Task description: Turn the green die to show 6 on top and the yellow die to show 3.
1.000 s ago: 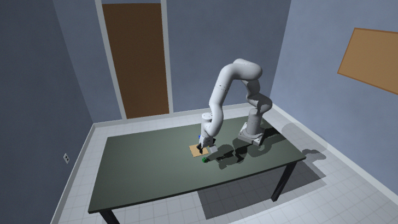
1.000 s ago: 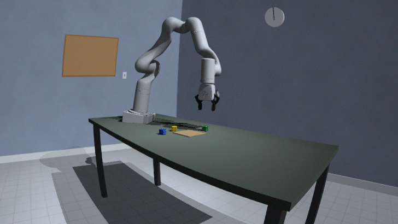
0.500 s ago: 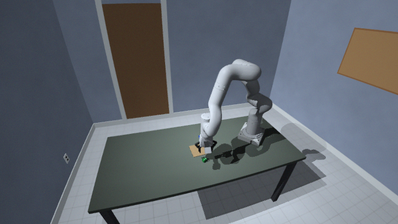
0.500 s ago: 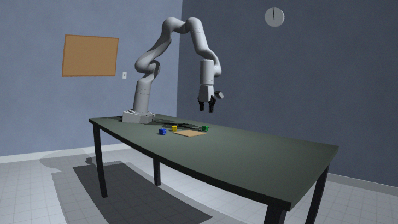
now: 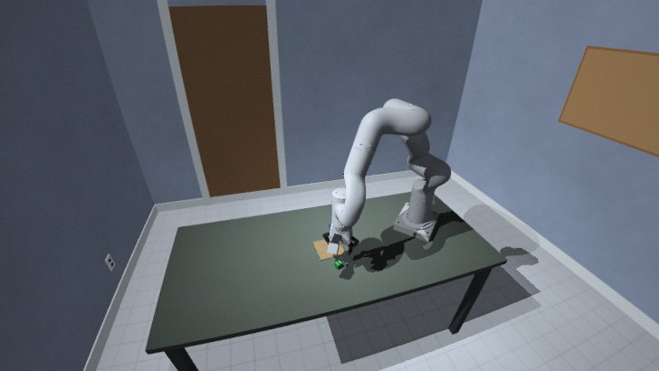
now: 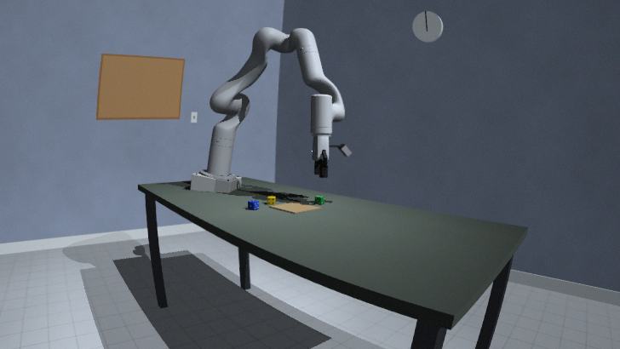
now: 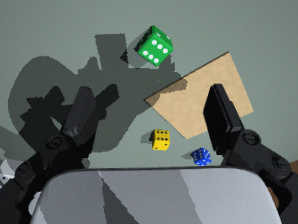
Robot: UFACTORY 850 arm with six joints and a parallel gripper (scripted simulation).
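Now: hand 110 mm above the green die. Round my hand: tan mat (20 mm behind, 140 mm to the right, 120 mm below); yellow die (120 mm behind, 150 mm to the right, 110 mm below); blue die (110 mm behind, 270 mm to the right, 110 mm below).
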